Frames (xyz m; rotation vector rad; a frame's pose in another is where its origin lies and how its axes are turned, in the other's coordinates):
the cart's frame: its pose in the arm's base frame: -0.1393 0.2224 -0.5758 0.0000 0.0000 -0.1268
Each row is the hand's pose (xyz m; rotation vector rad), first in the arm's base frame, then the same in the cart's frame.
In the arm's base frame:
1: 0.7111 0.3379 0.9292 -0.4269 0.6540 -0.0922
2: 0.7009 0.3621 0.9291 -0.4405 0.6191 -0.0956
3: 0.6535 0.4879 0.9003 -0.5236 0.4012 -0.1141
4: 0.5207 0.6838 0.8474 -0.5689 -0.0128 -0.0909
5: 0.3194 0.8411 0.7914 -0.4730 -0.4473 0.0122
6: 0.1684 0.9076 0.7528 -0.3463 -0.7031 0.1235
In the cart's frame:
1: 0.8290 0.2221 1.5050 -0.4673 0.6254 0.0281
2: 0.8158 0.2448 1.5049 -0.4787 0.5897 0.0250
3: 0.7529 0.3636 1.4761 -0.5477 0.3670 0.0081
4: 0.5964 0.5412 1.4232 -0.5668 -0.0488 0.0325
5: 0.3768 0.6717 1.3672 -0.4441 -0.4767 0.1345
6: 0.2186 0.7186 1.3286 -0.3016 -0.7250 0.2437

